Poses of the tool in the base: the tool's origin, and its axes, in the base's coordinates. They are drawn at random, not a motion.
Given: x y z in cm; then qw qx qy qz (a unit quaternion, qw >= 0).
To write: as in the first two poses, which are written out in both.
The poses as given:
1: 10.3 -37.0 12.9 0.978 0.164 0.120 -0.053
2: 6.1 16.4 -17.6 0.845 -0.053 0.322 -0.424
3: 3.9 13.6 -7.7 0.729 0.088 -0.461 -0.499
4: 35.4 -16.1 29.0 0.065 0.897 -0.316 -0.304
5: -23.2 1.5 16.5 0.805 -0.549 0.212 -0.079
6: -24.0 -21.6 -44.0 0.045 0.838 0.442 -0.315
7: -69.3 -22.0 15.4 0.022 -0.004 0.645 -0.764
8: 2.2 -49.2 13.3 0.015 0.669 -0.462 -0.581
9: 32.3 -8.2 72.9 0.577 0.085 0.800 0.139
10: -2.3 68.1 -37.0 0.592 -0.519 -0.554 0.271
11: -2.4 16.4 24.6 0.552 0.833 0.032 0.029
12: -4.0 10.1 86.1 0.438 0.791 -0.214 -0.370
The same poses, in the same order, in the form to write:
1: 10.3 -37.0 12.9 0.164 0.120 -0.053 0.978
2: 6.1 16.4 -17.6 -0.053 0.322 -0.424 0.845
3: 3.9 13.6 -7.7 0.088 -0.461 -0.499 0.729
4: 35.4 -16.1 29.0 0.897 -0.316 -0.304 0.065
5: -23.2 1.5 16.5 -0.549 0.212 -0.079 0.805
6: -24.0 -21.6 -44.0 0.838 0.442 -0.315 0.045
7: -69.3 -22.0 15.4 -0.004 0.645 -0.764 0.022
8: 2.2 -49.2 13.3 0.669 -0.462 -0.581 0.015
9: 32.3 -8.2 72.9 0.085 0.800 0.139 0.577
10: -2.3 68.1 -37.0 -0.519 -0.554 0.271 0.592
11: -2.4 16.4 24.6 0.833 0.032 0.029 0.552
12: -4.0 10.1 86.1 0.791 -0.214 -0.370 0.438
